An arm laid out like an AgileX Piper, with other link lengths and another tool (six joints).
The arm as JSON. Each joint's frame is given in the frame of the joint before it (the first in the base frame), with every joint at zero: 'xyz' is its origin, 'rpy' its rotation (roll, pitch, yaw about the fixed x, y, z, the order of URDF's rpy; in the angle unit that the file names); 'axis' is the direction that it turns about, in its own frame. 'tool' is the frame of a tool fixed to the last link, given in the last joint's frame.
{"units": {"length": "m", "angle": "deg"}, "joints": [
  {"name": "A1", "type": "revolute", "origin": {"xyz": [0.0, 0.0, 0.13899], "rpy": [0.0, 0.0, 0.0]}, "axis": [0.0, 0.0, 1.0]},
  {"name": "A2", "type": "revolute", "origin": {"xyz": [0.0, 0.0, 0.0], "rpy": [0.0, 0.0, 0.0]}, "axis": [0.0, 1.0, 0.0]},
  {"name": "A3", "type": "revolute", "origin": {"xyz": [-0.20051, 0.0, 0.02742], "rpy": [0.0, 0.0, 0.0]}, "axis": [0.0, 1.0, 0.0]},
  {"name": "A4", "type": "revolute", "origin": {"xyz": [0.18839, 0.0, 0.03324], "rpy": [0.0, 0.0, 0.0]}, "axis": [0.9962, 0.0, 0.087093]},
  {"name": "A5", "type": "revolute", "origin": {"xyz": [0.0, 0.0, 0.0], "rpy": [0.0, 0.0, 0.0]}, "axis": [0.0, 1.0, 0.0]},
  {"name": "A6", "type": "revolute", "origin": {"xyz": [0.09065, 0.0, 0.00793], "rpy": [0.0, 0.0, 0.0]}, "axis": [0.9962, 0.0, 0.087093]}
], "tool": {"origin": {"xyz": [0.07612, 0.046, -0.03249], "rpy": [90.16, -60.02, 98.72]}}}
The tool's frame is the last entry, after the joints.
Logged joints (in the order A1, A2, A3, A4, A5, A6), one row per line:
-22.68 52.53 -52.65 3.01 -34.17 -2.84
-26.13 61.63 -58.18 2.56 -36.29 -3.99
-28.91 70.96 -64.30 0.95 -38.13 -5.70
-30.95 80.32 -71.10 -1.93 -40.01 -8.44
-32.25 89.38 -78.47 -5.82 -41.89 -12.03
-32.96 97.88 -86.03 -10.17 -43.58 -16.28
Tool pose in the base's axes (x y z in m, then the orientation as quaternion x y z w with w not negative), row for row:
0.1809 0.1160 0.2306 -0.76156 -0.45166 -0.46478 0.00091
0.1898 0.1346 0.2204 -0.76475 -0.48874 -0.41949 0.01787
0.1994 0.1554 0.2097 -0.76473 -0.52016 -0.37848 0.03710
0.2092 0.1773 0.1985 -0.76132 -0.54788 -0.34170 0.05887
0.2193 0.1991 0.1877 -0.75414 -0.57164 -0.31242 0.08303
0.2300 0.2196 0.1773 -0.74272 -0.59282 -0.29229 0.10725
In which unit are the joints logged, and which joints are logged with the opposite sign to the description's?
The joints are logged in degrees. Opposite sign: A1, A4, A5.
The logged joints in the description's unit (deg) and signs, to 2 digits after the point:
22.68 52.53 -52.65 -3.01 34.17 -2.84
26.13 61.63 -58.18 -2.56 36.29 -3.99
28.91 70.96 -64.30 -0.95 38.13 -5.70
30.95 80.32 -71.10 1.93 40.01 -8.44
32.25 89.38 -78.47 5.82 41.89 -12.03
32.96 97.88 -86.03 10.17 43.58 -16.28

